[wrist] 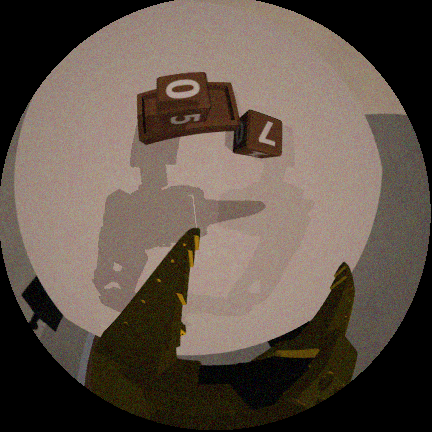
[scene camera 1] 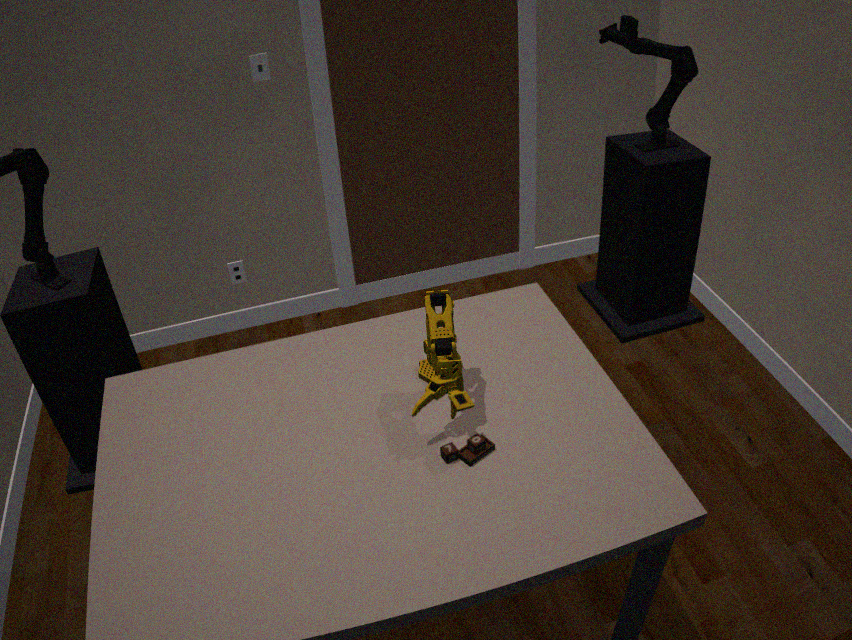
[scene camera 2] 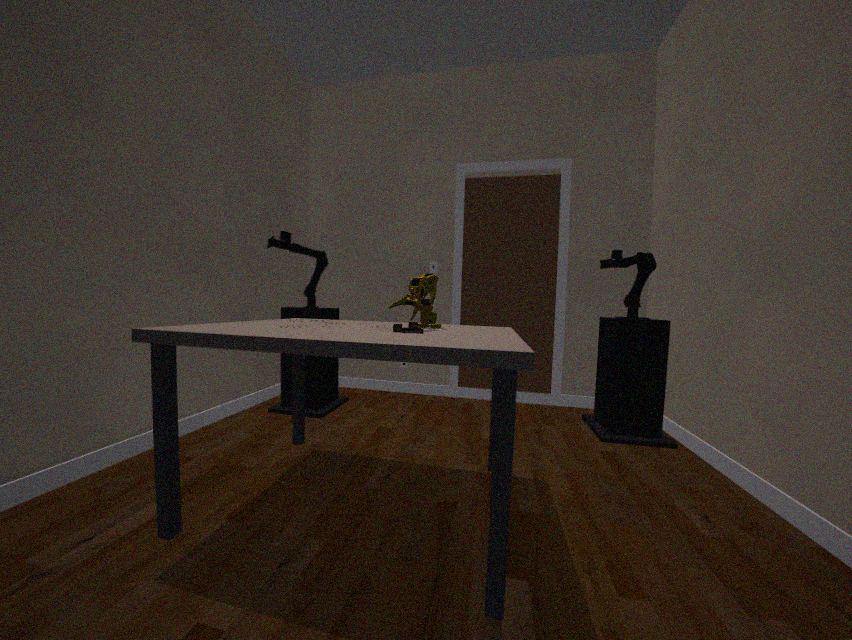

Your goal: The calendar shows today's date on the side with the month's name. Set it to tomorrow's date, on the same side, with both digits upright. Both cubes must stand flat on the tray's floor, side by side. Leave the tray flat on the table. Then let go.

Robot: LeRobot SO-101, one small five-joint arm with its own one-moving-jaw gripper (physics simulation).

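Frame: origin at the arm's base, x right, y back, z down, level; millimetres.
Seen in the pictures: hand at its tool point: [wrist: 199,235] [scene camera 1: 451,417] [scene camera 2: 410,319]; arm's base at its link origin: [scene camera 2: 428,327].
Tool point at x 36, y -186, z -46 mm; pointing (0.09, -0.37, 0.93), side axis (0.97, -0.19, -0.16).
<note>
Offsets run from my tool point to a thing's top centre. Level surfaces: height alone.
The tray [scene camera 1: 472,460] [wrist: 222,107] lies flat on the table. One brown cube {dx -30, dy -79, dz +5 mm} [scene camera 1: 476,441] [wrist: 182,90] stands in it, at the tray's left part in the wrist view, with a white 0 on top and a turned 5 on the side toward the gripper. The other cube {dx +30, dy -74, dz +15 mm} [scene camera 1: 449,452] [wrist: 260,132] is outside the tray, on the table by its corner, askew. Its top shows a 7, turned about in the wrist view, and a dark side shows a round digit. My gripper [scene camera 1: 433,415] [scene camera 2: 402,313] [wrist: 270,247] is open and empty, above the table and short of the cubes. No month name is readable.
The table {dz +46 mm} [scene camera 1: 275,482] [scene camera 2: 330,337] carries the yellow arm [scene camera 1: 439,330] [scene camera 2: 424,289], behind the tray in scene camera 1. Shadows of the arm fall on the tabletop between gripper and tray. Two black arms stand on dark pedestals [scene camera 1: 650,227] [scene camera 1: 68,358] away from the table.
</note>
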